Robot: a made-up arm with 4 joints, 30 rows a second.
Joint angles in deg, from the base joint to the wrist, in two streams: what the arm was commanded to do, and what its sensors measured. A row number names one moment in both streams.
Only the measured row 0 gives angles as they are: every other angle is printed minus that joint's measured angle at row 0.
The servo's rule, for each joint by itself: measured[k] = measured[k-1] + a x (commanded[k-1-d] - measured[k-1]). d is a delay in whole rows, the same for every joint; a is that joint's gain. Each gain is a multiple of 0.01, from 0.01 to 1. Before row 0 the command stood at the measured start. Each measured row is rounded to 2 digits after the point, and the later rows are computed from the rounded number. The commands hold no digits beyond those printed.
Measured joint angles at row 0:
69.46, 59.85, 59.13, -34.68
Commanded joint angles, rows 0 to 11:
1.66, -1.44, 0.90, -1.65
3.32, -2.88, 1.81, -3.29
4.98, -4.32, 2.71, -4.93
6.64, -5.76, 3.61, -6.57
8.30, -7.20, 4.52, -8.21
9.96, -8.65, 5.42, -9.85
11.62, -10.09, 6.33, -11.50
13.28, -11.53, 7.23, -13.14
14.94, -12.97, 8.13, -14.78
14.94, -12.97, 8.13, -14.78
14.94, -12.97, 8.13, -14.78
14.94, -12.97, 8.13, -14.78
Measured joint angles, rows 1 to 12:
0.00, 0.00, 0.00, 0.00
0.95, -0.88, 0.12, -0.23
2.30, -2.10, 0.34, -0.66
3.83, -3.45, 0.65, -1.26
5.43, -4.86, 1.03, -2.00
7.07, -6.29, 1.48, -2.87
8.72, -7.73, 1.99, -3.85
10.37, -9.17, 2.55, -4.92
12.03, -10.61, 3.16, -6.07
13.69, -12.05, 3.81, -7.29
14.40, -12.61, 4.37, -8.34
14.71, -12.83, 4.86, -9.24
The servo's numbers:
d 1
a 0.57 0.61 0.13 0.14

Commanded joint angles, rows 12 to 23:
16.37, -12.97, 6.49, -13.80
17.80, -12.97, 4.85, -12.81
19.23, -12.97, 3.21, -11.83
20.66, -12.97, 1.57, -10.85
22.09, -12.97, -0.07, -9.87
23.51, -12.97, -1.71, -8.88
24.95, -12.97, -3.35, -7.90
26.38, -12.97, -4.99, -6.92
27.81, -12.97, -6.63, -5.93
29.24, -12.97, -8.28, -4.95
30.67, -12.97, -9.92, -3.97
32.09, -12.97, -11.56, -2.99
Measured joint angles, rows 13 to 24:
14.84, -12.92, 5.29, -10.02
15.71, -12.95, 5.45, -10.55
16.90, -12.96, 5.37, -10.87
18.23, -12.97, 5.09, -11.00
19.62, -12.97, 4.63, -10.98
21.03, -12.97, 4.02, -10.82
22.44, -12.97, 3.28, -10.55
23.87, -12.97, 2.42, -10.18
25.30, -12.97, 1.46, -9.72
26.73, -12.97, 0.41, -9.19
28.16, -12.97, -0.72, -8.60
29.59, -12.97, -1.92, -7.95

